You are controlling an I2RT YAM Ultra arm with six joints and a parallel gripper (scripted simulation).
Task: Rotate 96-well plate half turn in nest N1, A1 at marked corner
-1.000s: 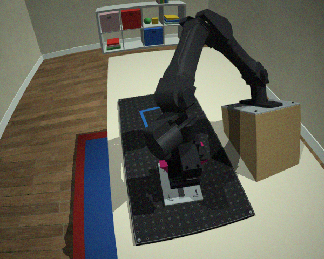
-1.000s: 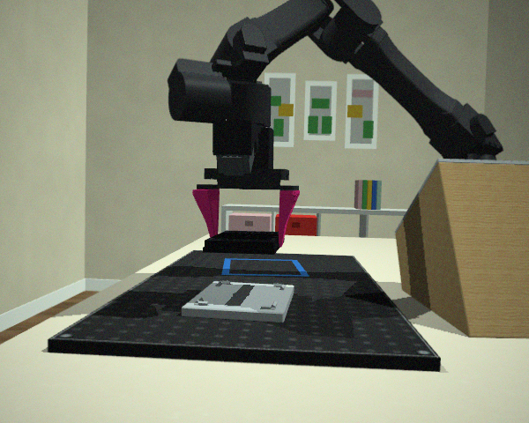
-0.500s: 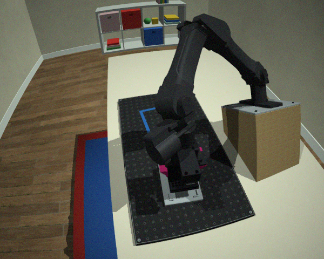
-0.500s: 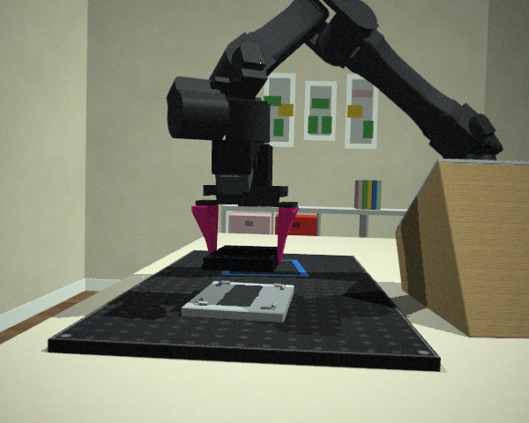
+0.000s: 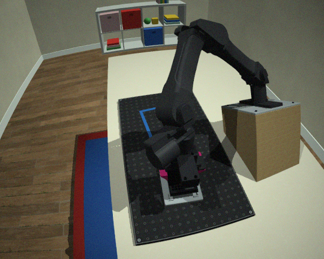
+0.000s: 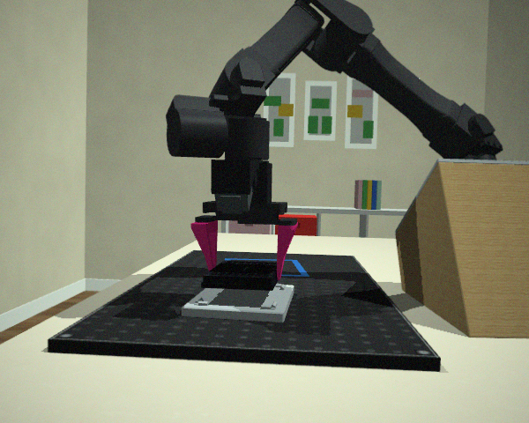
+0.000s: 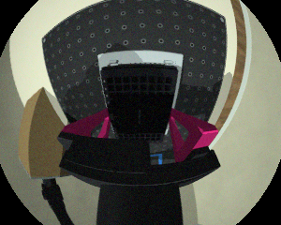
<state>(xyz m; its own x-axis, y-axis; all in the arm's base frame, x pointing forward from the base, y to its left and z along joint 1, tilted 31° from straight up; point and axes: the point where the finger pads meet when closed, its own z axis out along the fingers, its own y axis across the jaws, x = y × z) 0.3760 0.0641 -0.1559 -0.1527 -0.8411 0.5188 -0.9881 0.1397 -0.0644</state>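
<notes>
My gripper is now 40 mm above the grey plate nest N1. From my hand the other things lie so: black 96-well plate (right at my hand).
</notes>
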